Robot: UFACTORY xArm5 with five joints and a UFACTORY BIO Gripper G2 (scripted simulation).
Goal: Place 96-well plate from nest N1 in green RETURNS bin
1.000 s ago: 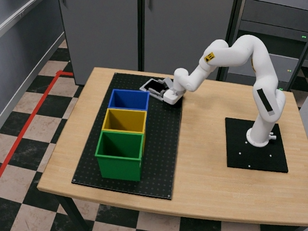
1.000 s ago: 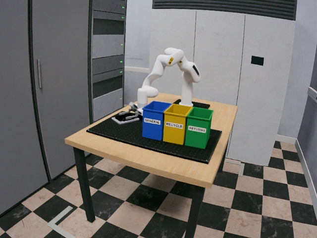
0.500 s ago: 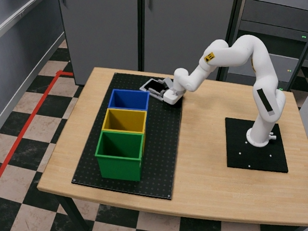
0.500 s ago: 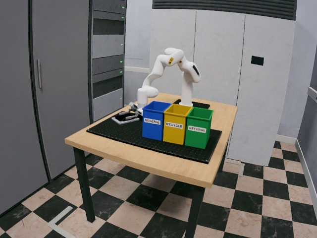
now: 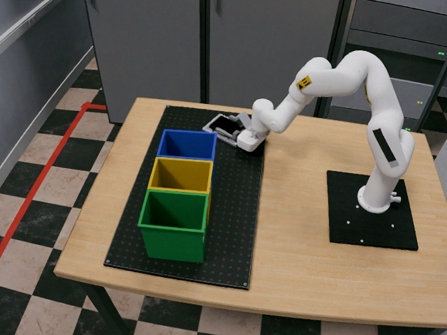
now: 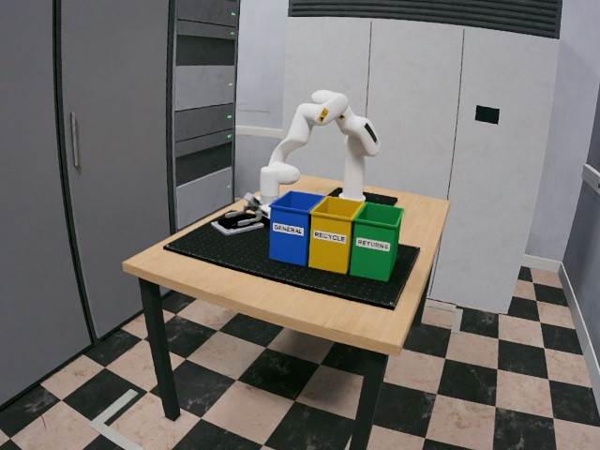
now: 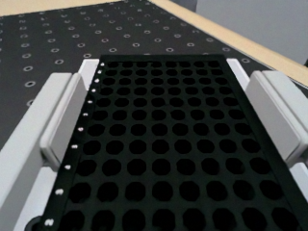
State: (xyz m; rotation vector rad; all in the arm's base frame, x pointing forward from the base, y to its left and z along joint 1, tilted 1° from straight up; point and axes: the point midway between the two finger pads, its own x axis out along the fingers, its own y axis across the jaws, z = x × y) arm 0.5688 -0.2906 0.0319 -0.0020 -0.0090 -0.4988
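Now: hand 2 cm above the plate nest N1. Also, from my hand: black 96-well plate: 1 cm below; blue general bin: 10 cm ahead, 29 cm to the left, 6 cm above; yellow recycle bin: 10 cm ahead, 42 cm to the left, 6 cm above.
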